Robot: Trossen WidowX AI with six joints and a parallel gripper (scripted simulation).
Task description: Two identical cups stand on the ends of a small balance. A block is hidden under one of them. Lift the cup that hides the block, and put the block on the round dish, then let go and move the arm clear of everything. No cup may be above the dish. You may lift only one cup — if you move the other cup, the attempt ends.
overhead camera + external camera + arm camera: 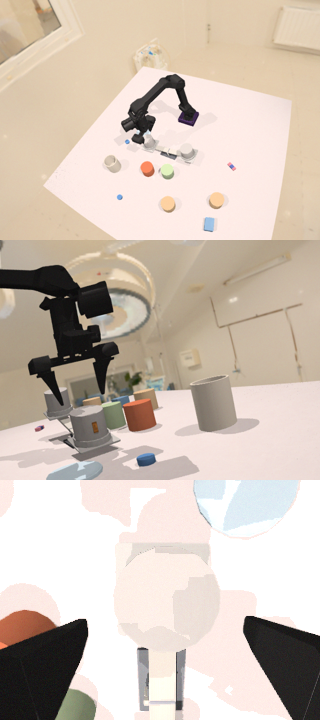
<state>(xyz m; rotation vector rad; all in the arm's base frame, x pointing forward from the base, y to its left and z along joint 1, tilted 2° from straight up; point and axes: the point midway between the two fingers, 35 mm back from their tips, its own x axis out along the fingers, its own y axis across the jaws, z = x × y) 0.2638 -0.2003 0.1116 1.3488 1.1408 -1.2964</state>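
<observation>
Now: gripper tip 70 mm above the grey block. The rest, counted from my gripper tip: green cylinder: 170 mm to the left, 170 mm ahead, 80 mm below; then pale blue round dish: 110 mm below, 90 mm behind, 80 mm to the right; then red cylinder: 160 mm ahead, 80 mm below, 60 mm to the left.
</observation>
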